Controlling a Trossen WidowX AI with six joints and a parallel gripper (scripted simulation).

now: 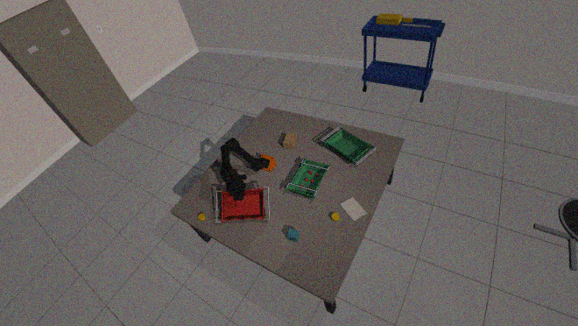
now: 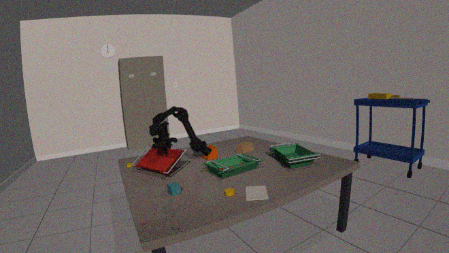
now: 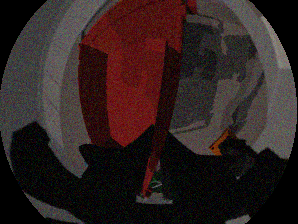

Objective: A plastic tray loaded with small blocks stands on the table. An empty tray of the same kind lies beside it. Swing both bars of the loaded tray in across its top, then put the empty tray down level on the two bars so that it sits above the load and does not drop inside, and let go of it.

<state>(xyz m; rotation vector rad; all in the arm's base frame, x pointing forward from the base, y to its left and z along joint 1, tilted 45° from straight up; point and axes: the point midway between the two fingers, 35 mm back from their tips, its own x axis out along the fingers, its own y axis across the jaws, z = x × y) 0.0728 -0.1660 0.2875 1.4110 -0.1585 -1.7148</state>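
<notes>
The red tray is 50 mm ahead of my gripper tip, 70 mm to the right of it and 10 mm below it. Also, from my gripper tip: white card: 650 mm ahead, 280 mm to the left, 90 mm below; teal block: 430 mm ahead, 60 mm to the right, 70 mm below; tan box: 50 mm behind, 610 mm to the left, 60 mm below.
</notes>
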